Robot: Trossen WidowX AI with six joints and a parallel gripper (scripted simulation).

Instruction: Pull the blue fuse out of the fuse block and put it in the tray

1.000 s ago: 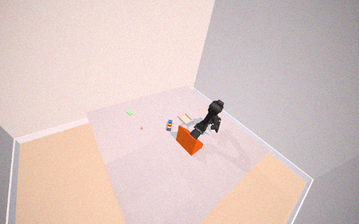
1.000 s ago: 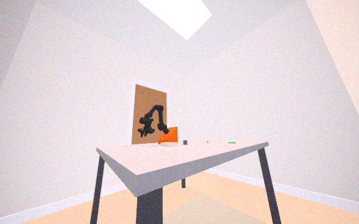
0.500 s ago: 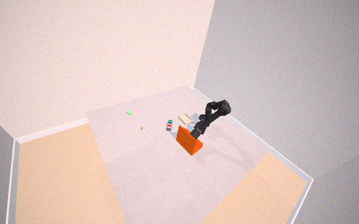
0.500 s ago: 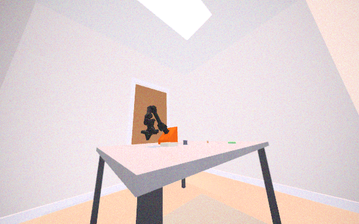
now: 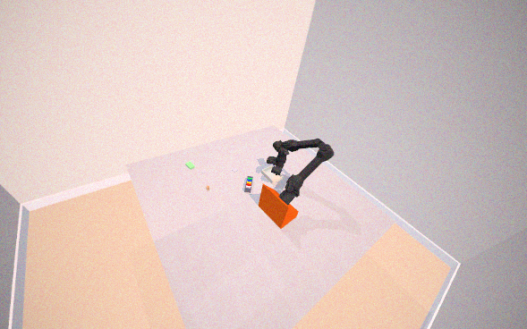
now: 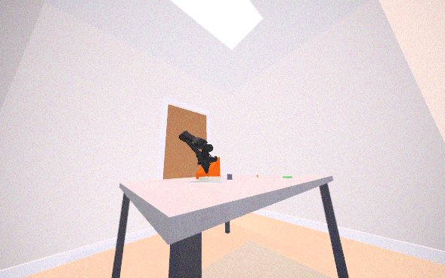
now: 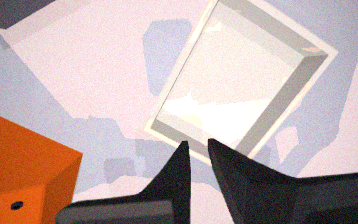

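Right now my gripper tip is 80 mm short of the blue fuse, 170 mm to the right of it and 30 mm above it. Round my gripper tip: pale tray: 40 mm ahead, 10 mm to the right, 50 mm below; then green fuse: 100 mm ahead, 160 mm to the left, 30 mm below; then yellow fuse: 70 mm ahead, 190 mm to the left, 30 mm below.
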